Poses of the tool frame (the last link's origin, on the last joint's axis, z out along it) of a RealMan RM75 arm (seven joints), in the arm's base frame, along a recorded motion.
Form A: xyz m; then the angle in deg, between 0 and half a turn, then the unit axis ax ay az.
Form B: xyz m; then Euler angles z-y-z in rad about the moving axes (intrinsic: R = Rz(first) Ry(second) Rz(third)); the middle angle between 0 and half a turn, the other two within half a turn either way. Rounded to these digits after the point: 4 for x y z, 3 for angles.
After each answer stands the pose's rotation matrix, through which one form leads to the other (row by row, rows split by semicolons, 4 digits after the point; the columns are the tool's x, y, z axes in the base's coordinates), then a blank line. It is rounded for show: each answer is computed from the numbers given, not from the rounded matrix.
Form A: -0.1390 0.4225 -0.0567 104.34 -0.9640 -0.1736 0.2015
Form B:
-0.1390 0.4225 -0.0567 2.003 1.769 -1.495
0.9117 0.0136 -0.4105; 0.4040 -0.2101 0.8903; -0.0742 -0.9776 -0.1970

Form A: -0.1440 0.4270 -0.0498 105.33 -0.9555 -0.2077 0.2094
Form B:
-0.1440 0.4270 -0.0498 2.053 1.781 -1.517
0.8900 0.0490 -0.4533; 0.4529 -0.2098 0.8665; -0.0527 -0.9765 -0.2089

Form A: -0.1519 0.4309 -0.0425 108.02 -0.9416 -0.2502 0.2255
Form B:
-0.1519 0.4309 -0.0425 2.132 1.816 -1.529
0.8515 0.0940 -0.5159; 0.5229 -0.2274 0.8215; -0.0401 -0.9693 -0.2428

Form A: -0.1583 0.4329 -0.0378 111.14 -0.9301 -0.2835 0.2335
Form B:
-0.1583 0.4329 -0.0378 2.195 1.861 -1.538
0.8165 0.1410 -0.5599; 0.5766 -0.2513 0.7774; -0.0311 -0.9576 -0.2865

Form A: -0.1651 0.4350 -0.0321 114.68 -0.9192 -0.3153 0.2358
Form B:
-0.1651 0.4350 -0.0321 2.254 1.916 -1.549
0.7802 0.1966 -0.5938; 0.6251 -0.2766 0.7299; -0.0208 -0.9407 -0.3387

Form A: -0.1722 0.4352 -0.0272 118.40 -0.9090 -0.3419 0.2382
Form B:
-0.1722 0.4352 -0.0272 2.311 1.973 -1.550
0.7438 0.2491 -0.6203; 0.6682 -0.3031 0.6794; -0.0188 -0.9198 -0.3919

